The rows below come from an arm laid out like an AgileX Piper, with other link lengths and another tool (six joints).
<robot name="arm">
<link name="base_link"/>
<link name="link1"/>
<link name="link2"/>
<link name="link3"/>
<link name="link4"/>
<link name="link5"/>
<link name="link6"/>
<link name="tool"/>
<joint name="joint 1" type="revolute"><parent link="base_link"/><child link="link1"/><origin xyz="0 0 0.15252" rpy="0 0 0"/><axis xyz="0 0 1"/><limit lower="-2.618" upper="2.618"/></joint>
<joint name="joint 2" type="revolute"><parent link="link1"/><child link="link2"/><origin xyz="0 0 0" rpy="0 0 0"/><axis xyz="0 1 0"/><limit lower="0" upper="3.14"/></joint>
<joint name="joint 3" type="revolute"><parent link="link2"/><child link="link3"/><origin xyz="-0.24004 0 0.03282" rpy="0 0 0"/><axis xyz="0 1 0"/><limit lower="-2.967" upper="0"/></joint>
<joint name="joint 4" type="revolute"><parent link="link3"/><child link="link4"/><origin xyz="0.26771 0 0.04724" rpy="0 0 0"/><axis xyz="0.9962 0 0.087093"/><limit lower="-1.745" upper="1.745"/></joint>
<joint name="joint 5" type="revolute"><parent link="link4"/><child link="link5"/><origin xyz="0 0 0" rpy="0 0 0"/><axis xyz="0 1 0"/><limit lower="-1.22" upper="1.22"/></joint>
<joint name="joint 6" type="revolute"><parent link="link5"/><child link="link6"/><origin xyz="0.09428 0 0.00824" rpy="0 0 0"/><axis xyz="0.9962 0 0.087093"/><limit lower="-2.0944" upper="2.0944"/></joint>
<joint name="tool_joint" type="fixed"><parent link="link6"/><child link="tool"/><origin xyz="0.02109 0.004 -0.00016" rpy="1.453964 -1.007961 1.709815"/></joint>
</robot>
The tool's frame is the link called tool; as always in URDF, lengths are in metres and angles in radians.
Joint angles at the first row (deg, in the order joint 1, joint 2, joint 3, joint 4, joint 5, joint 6):
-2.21, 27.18, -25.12, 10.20, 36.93, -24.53
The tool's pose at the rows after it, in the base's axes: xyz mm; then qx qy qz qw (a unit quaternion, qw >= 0):
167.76 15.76 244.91 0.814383 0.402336 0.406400 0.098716
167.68 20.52 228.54 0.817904 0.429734 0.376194 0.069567
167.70 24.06 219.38 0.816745 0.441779 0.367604 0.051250
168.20 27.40 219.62 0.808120 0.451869 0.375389 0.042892
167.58 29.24 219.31 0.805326 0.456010 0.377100 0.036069
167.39 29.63 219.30 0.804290 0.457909 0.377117 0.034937
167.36 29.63 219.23 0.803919 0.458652 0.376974 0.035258
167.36 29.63 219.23 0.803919 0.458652 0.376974 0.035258
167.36 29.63 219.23 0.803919 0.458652 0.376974 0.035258
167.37 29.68 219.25 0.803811 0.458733 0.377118 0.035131
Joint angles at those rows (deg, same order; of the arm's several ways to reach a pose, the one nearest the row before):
-2.20, 30.55, -24.05, 15.18, 38.91, -29.37
-2.21, 33.15, -22.82, 18.52, 40.68, -34.09
-2.21, 34.47, -21.75, 21.39, 40.79, -37.25
-2.20, 34.68, -21.63, 24.27, 40.66, -40.42
-2.21, 34.68, -21.53, 25.61, 41.05, -41.66
-2.21, 34.68, -21.53, 25.86, 41.19, -42.03
-2.21, 34.68, -21.52, 25.86, 41.19, -42.13
-2.21, 34.68, -21.52, 25.86, 41.19, -42.13
-2.21, 34.68, -21.52, 25.86, 41.19, -42.13
-2.20, 34.68, -21.52, 25.90, 41.19, -42.16

